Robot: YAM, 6 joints.
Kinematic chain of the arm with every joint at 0, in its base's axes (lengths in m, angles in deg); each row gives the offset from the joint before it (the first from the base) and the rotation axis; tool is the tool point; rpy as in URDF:
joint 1: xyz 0 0 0.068 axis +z
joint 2: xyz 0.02 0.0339 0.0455 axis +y
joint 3: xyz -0.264 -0.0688 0 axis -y
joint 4: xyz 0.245 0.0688 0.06 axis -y
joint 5: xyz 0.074 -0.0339 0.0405 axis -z
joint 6: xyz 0.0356 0 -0.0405 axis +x
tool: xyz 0 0 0 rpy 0 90 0
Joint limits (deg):
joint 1: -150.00..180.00
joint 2: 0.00..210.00
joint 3: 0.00..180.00
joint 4: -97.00..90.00
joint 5: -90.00..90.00
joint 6: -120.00..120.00
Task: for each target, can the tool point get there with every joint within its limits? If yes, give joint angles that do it. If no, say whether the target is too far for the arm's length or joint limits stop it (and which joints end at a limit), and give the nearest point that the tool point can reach.
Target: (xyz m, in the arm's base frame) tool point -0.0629 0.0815 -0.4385
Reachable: no: joint limits stop it (at a limit: joint 2) | nearest point -0.0795 0.1030 -0.3604 | short by 0.083 m
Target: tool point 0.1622 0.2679 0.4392
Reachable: yes | joints 65.13 87.79 98.33 -40.93 75.53 -60.26
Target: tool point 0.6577 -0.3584 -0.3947
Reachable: no: too far | nearest point 0.4723 -0.2574 -0.2359 | short by 0.264 m
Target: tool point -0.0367 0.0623 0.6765
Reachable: yes | joints 133.36 68.80 111.97 42.34 26.84 -23.32
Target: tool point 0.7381 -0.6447 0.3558
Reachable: no: too far | nearest point 0.4721 -0.4123 0.2667 | short by 0.364 m
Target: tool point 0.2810 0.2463 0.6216
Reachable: yes | joints 41.41 120.28 164.75 -7.67 1.88 82.91
